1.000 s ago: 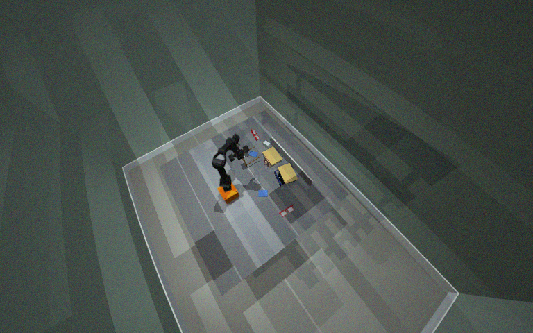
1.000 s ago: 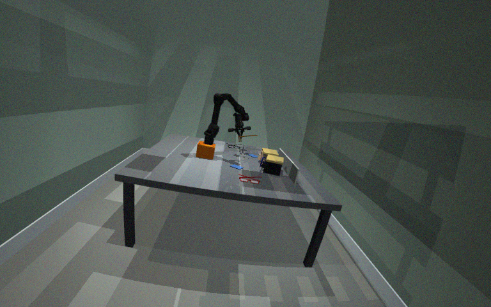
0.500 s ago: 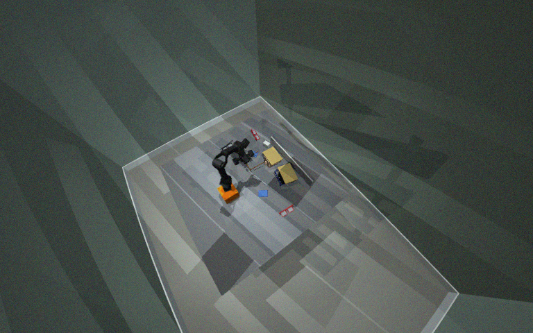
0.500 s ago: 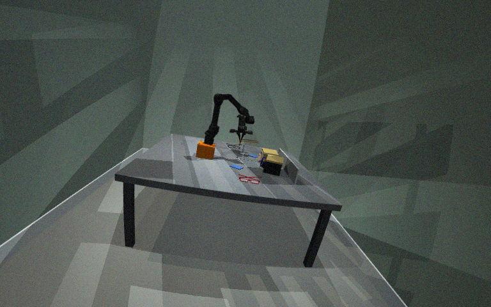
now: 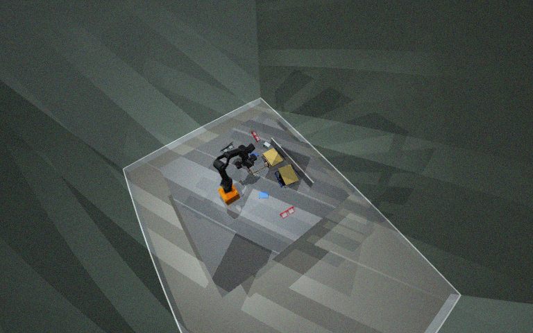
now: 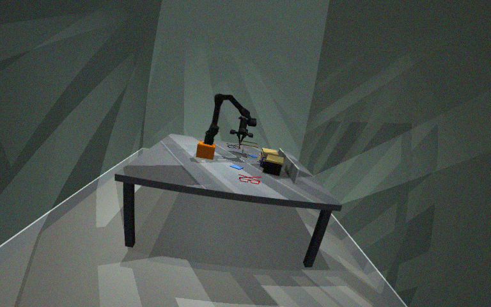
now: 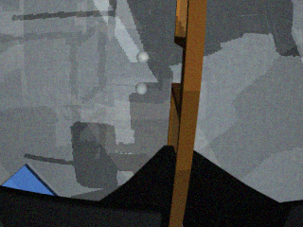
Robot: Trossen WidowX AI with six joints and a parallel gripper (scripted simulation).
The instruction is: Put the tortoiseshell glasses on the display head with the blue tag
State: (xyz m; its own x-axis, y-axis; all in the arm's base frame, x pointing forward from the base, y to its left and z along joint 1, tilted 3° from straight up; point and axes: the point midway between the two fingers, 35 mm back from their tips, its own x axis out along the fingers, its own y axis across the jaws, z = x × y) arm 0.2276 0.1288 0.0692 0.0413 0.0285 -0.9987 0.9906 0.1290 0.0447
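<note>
My gripper tip is 230 mm short of the display head, 60 mm above it and 10 mm to the left of it. The rest, counted from my gripper tip: white upright panel: 400 mm ahead, 90 mm to the right, 60 mm below; thin grey post: 170 mm to the left, 90 mm below, 20 mm ahead.
</note>
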